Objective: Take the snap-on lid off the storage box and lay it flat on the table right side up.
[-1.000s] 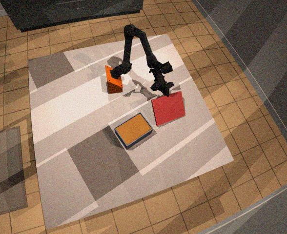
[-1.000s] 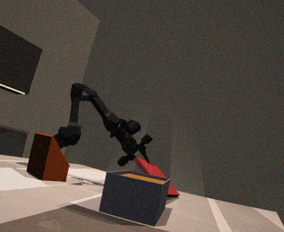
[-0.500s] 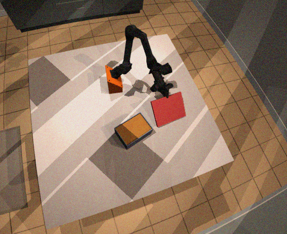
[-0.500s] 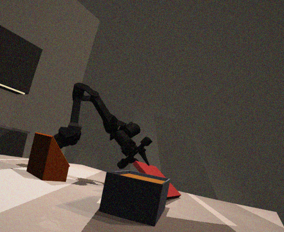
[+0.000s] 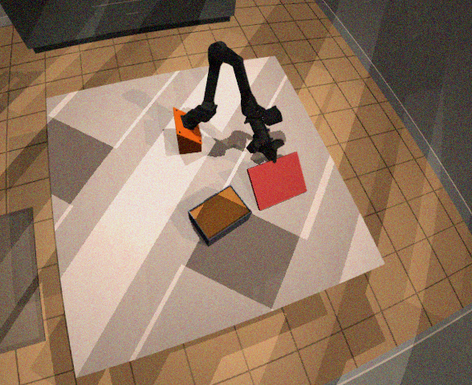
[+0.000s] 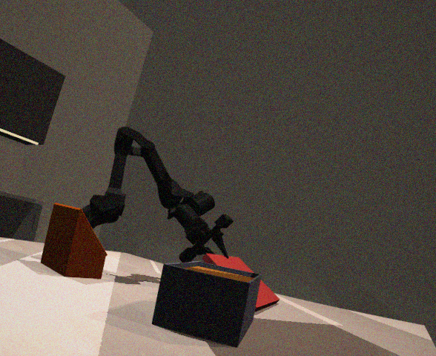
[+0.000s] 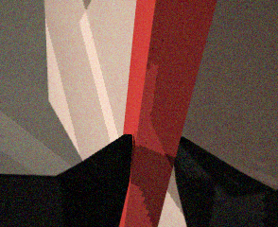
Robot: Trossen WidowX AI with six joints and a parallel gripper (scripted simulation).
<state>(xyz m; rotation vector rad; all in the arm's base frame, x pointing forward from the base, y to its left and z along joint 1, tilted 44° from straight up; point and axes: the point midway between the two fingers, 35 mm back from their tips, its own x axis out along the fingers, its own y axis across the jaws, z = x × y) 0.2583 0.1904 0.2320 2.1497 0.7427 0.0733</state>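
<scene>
My gripper tip is now 70 mm short of the red lid and 40 mm above it. The rest, counted from my gripper tip: storage box 290 mm to the right, 150 mm ahead, 50 mm below.
</scene>
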